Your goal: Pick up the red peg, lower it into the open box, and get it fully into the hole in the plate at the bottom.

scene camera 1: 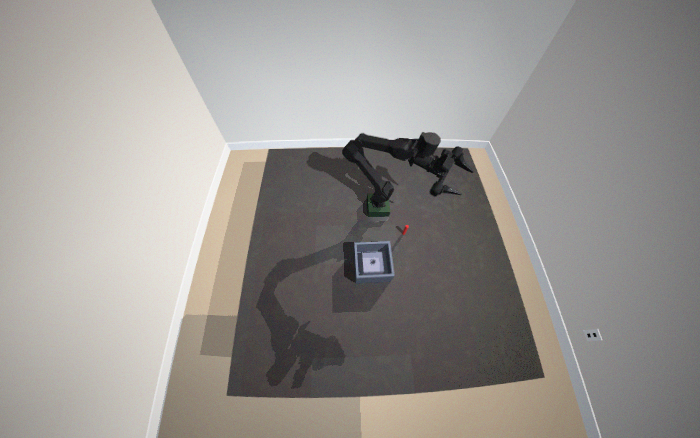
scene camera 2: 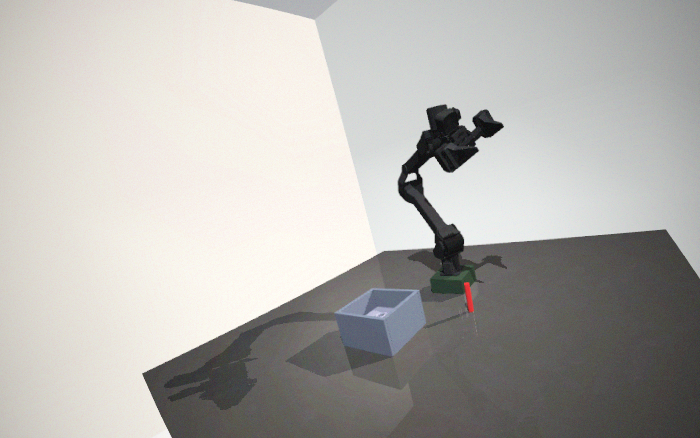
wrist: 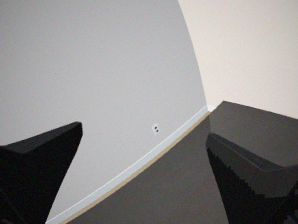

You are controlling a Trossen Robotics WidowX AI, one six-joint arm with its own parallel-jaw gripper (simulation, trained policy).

Labels:
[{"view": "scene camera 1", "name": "my gripper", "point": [467, 183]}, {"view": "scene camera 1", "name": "blue-grey box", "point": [359, 247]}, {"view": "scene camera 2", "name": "my gripper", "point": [490, 136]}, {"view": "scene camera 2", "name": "blue-grey box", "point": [386, 336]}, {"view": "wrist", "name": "my gripper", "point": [145, 134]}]

